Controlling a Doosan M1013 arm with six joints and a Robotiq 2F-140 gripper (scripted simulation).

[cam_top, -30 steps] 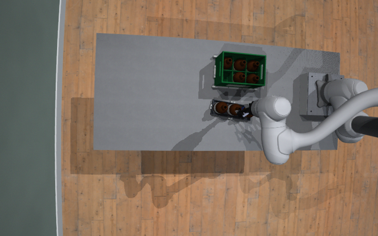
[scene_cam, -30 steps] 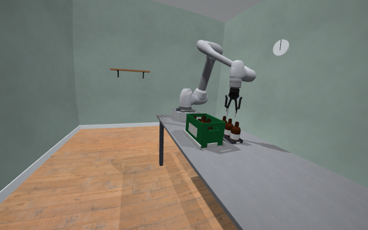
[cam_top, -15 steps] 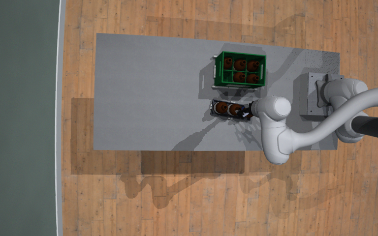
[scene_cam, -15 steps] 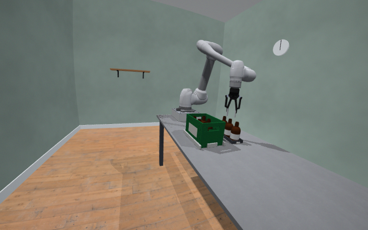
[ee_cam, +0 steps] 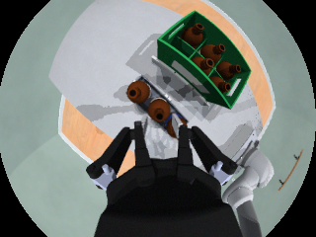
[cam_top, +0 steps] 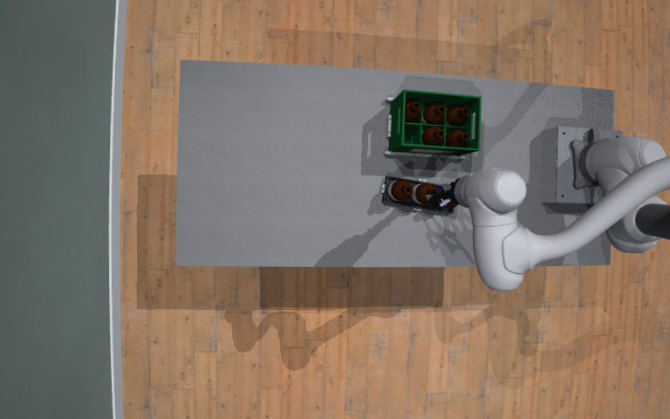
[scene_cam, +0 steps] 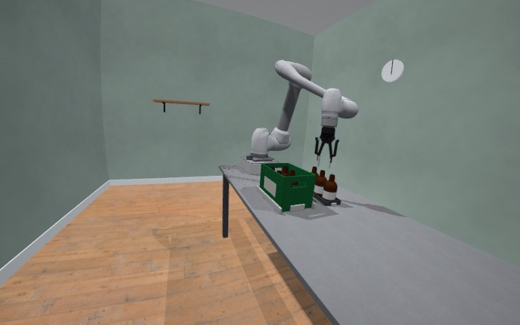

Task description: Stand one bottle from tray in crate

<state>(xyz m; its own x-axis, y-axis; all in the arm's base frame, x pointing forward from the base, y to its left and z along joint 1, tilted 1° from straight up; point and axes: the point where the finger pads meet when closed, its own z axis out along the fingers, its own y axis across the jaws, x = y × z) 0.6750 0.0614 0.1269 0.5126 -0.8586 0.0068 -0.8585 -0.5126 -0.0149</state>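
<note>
The brown bottle is 130 mm below my hand. From my hand the other things lie so: green crate 40 mm behind, 240 mm to the right, 130 mm below; dark tray 200 mm below.
</note>
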